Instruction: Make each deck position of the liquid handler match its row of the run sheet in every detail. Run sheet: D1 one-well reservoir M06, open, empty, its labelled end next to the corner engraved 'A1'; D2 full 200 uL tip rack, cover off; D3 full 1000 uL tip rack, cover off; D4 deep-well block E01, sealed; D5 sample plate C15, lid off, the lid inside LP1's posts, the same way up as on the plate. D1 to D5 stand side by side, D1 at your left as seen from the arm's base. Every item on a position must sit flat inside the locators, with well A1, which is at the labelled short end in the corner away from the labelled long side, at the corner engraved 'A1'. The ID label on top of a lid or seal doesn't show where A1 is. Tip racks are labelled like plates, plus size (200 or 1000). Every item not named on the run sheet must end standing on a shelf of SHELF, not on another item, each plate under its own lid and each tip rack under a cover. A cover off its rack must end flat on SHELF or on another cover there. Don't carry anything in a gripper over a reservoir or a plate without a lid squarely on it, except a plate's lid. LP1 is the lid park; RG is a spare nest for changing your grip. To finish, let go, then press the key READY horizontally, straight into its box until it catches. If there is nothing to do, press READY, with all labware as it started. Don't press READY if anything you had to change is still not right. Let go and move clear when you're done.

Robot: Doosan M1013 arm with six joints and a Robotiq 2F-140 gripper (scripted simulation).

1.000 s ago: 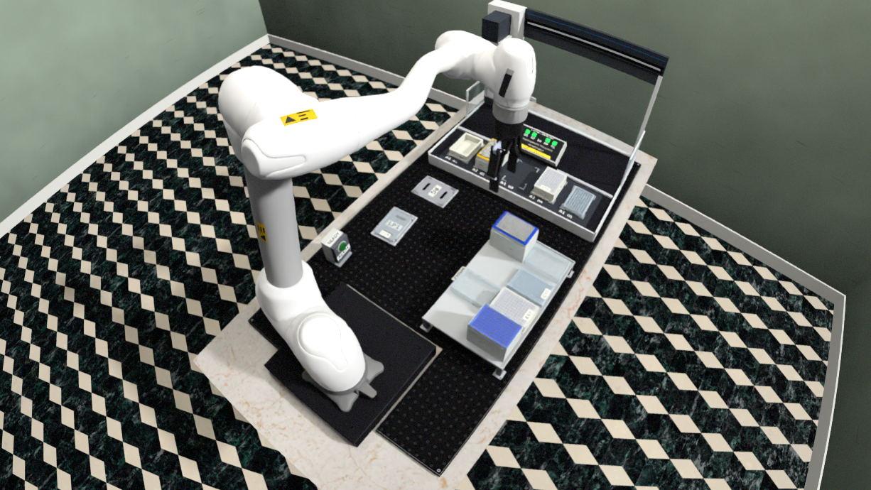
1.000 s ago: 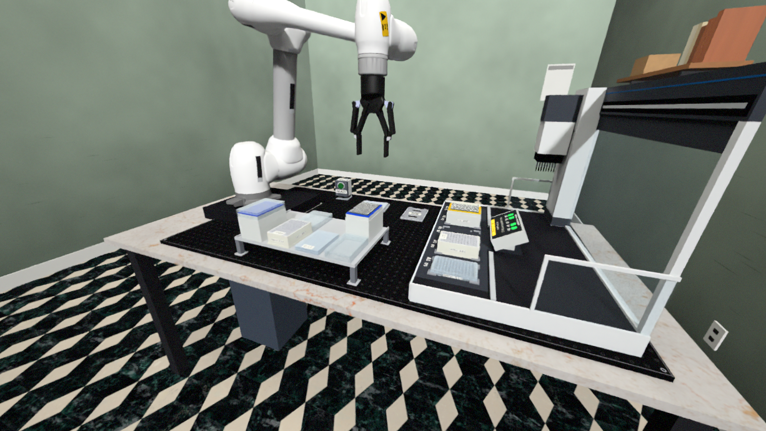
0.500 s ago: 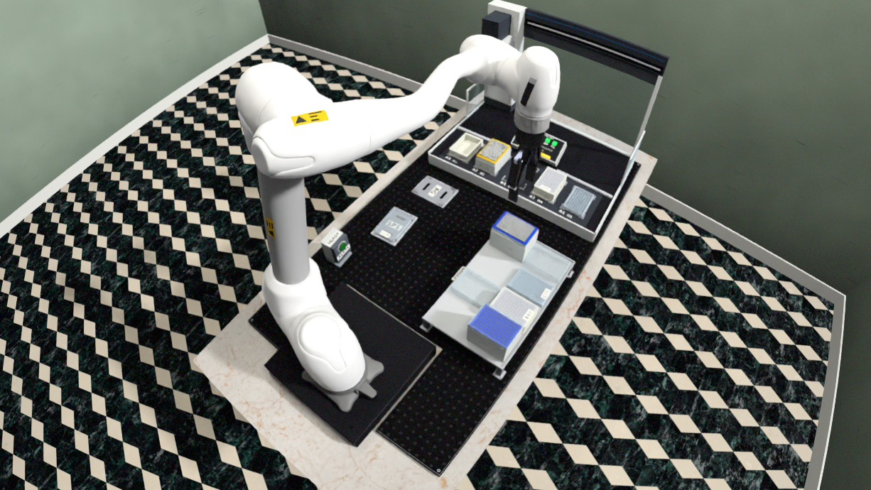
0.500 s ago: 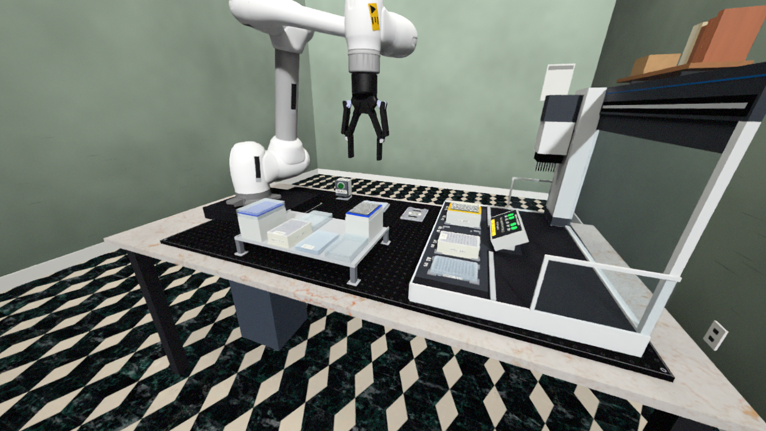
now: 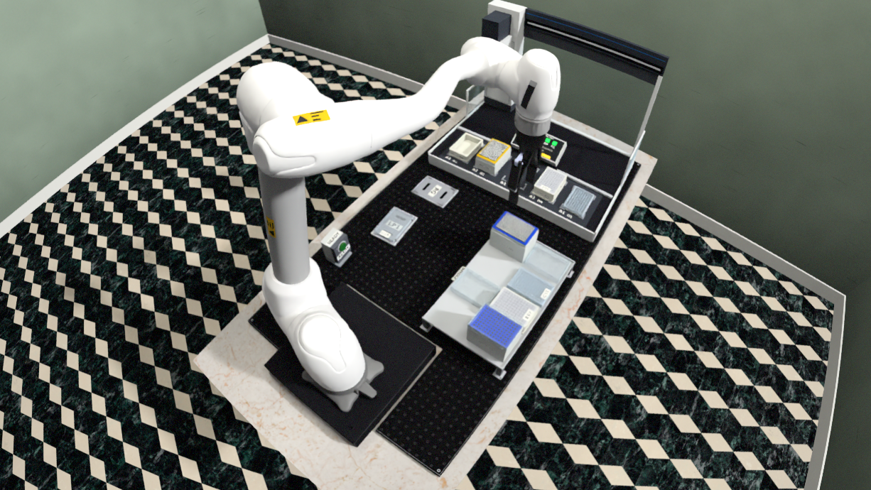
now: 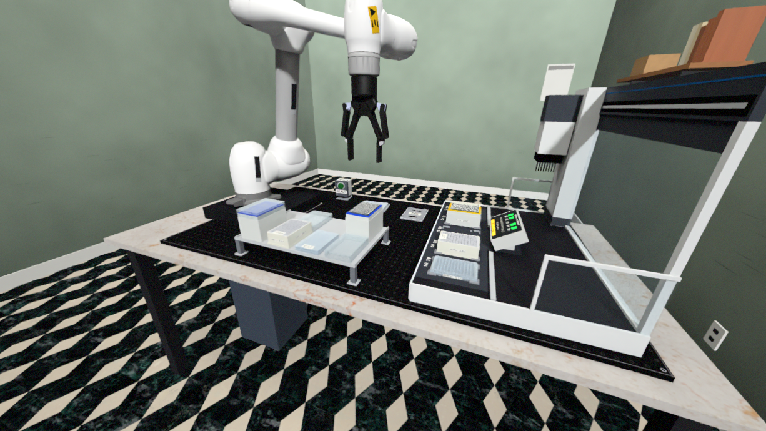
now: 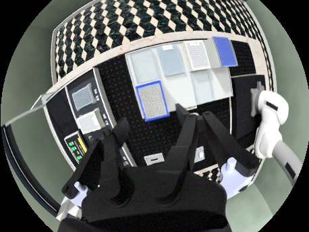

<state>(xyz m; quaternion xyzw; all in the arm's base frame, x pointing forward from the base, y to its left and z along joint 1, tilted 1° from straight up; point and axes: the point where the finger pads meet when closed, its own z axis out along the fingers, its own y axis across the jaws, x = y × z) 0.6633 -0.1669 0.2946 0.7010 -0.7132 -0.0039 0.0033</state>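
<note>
My hand is 10 mm past the blue-rimmed tip rack, 10 mm to the right of it and 210 mm above it. The rest, counted from my hand: yellow-rimmed tip rack: 310 mm ahead, 260 mm to the left, 250 mm below; then shelf: 160 mm behind, 60 mm to the right, 290 mm below; then clear plate: 320 mm ahead, 100 mm to the right, 290 mm below.
</note>
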